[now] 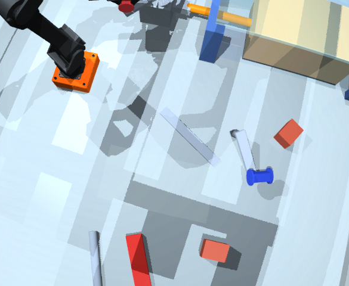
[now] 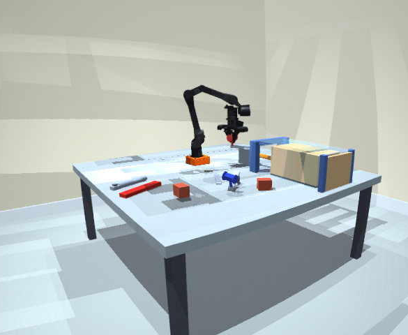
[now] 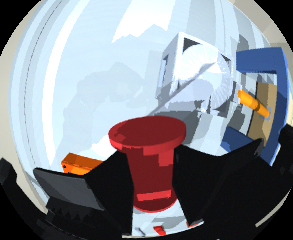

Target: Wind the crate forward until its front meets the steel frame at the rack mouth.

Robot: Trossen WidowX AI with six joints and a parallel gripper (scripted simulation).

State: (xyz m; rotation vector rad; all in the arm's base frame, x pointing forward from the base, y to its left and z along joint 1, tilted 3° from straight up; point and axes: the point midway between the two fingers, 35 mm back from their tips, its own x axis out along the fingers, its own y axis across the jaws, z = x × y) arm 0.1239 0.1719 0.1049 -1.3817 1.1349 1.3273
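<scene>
The grey crank handle lies 3 cm to the left of my gripper tip, 3 cm ahead of it and 1 cm below it. Round my gripper tip: red knob: 2 cm above; then round winch: 9 cm below, 6 cm to the left, 5 cm ahead; then blue steel frame: 23 cm ahead, 6 cm to the left, 1 cm below.
</scene>
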